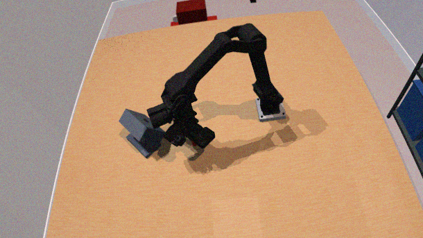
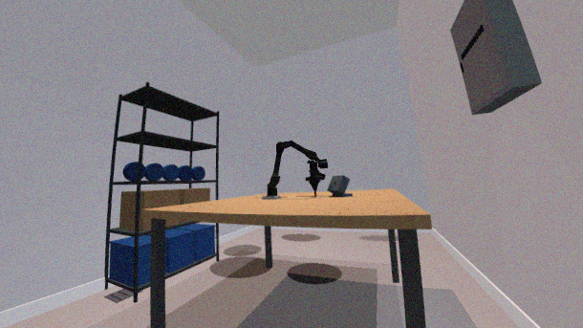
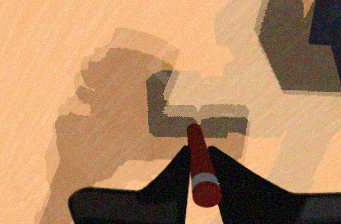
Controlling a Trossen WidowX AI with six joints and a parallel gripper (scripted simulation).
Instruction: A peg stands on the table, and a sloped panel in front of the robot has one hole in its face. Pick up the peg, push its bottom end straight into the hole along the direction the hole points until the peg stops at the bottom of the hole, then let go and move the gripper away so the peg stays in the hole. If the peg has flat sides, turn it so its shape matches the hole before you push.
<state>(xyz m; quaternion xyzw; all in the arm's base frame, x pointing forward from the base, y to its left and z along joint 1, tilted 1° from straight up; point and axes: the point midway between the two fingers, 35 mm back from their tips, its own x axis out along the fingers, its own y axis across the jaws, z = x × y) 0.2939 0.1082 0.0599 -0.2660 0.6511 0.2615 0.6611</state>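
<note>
The grey-blue sloped panel is 180 mm ahead of my gripper tip, 50 mm to the right of it and 30 mm above it. Also, from my gripper tip: red peg: 20 mm above.
</note>
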